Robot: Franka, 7 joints.
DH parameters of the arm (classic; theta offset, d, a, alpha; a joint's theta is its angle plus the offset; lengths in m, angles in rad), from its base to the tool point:
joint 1: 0 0.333 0 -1.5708
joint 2: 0 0 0 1.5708
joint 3: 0 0.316 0.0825 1.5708
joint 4: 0 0 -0.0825 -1.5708
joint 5: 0 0.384 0 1.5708
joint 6: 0 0 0.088 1.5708
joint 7: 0 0.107 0 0
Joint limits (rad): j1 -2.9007..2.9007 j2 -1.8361..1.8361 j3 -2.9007..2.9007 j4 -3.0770..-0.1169 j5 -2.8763..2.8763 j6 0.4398..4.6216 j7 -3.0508..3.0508
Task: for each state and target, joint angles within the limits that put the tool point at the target. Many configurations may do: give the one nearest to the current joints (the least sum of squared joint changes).
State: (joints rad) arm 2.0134 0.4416 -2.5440 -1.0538 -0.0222 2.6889 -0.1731
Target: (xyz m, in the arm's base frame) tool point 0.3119 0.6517 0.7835
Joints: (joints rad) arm 1.5398 1.1905 -2.1133 -0.7317 -0.0644 2.7269 -0.1731
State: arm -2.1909 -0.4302 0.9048 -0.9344 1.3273 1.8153 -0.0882
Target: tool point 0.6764 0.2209 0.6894
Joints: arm -2.1521 -1.0359 1.3192 -0.9265 1.3519 1.7438 -0.0882
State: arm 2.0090 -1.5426 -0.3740 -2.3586 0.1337 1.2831 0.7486
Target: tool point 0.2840 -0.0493 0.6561
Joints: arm 1.9113 -1.8361 -0.6415 -2.1146 0.0578 1.2517 0.7486
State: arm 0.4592 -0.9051 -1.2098 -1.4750 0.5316 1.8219 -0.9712
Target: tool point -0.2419 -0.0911 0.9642
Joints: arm -0.0134 -1.2997 -0.2911 -1.3886 0.6672 1.5810 -0.9712
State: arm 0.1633 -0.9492 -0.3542 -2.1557 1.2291 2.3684 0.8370
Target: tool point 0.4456 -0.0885 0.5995
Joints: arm 0.2238 -0.5122 -0.3780 -2.2957 1.2281 2.3800 0.8370
